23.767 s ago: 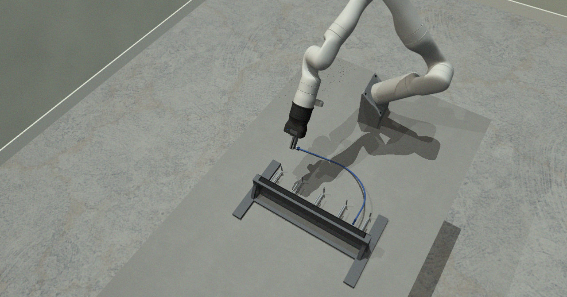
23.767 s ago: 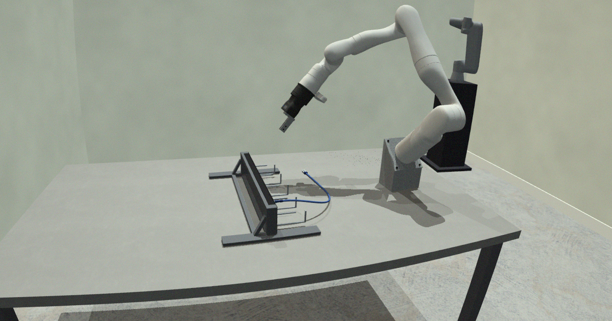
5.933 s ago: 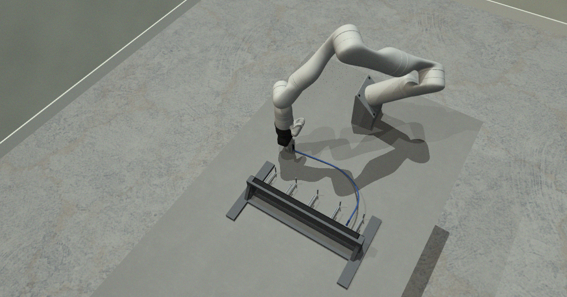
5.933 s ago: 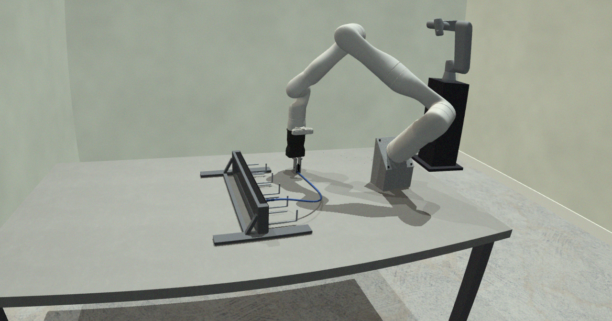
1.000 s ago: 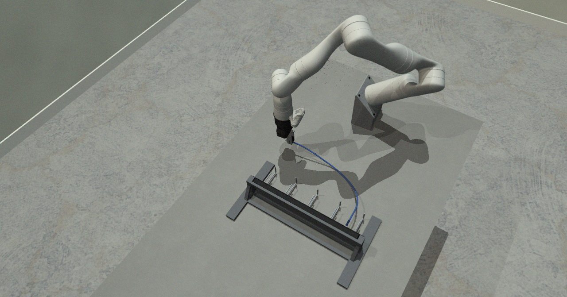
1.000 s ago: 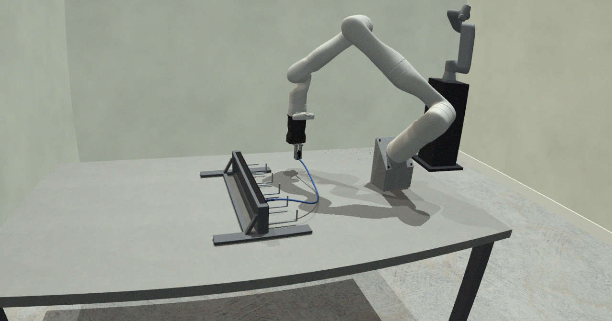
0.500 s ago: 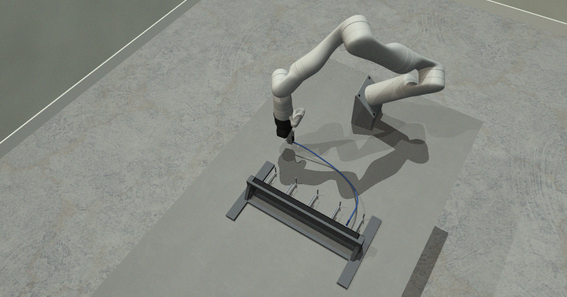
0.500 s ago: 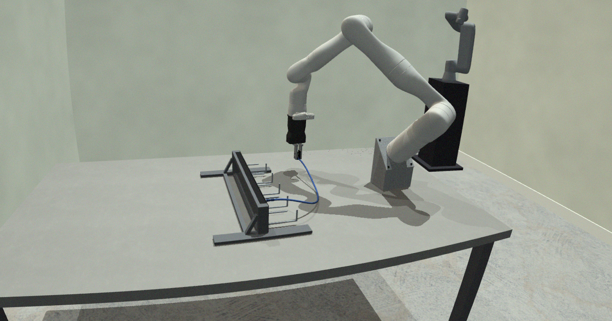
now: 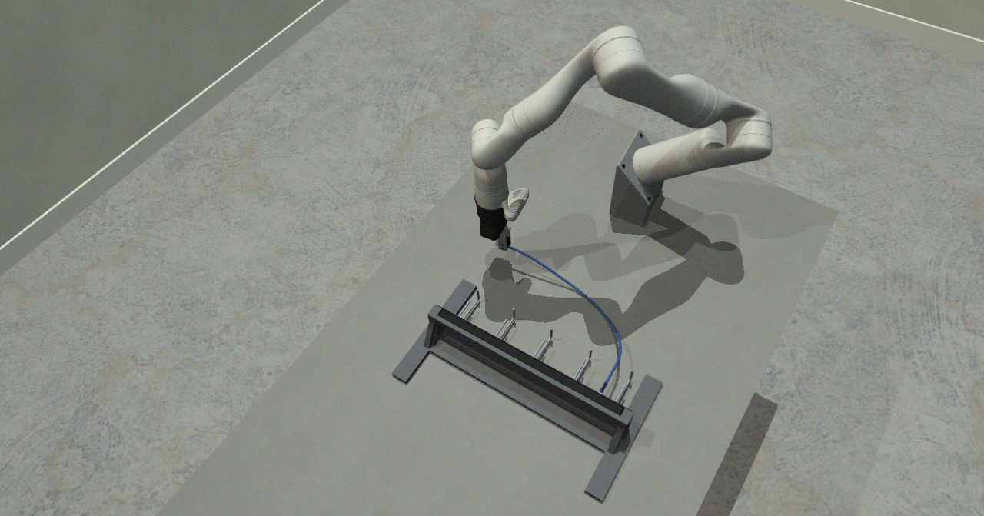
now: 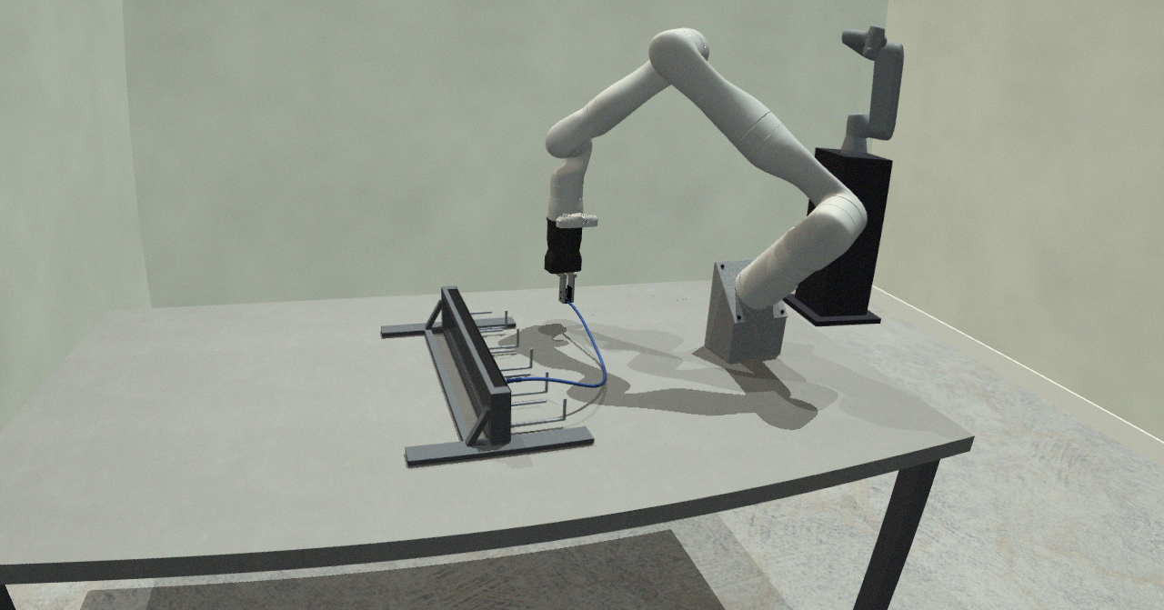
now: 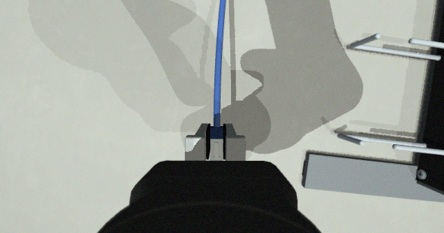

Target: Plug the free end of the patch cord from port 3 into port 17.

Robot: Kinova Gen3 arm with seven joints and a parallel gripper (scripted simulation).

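Right now my hand is 1 cm to the left of the plug and 1 cm above it.
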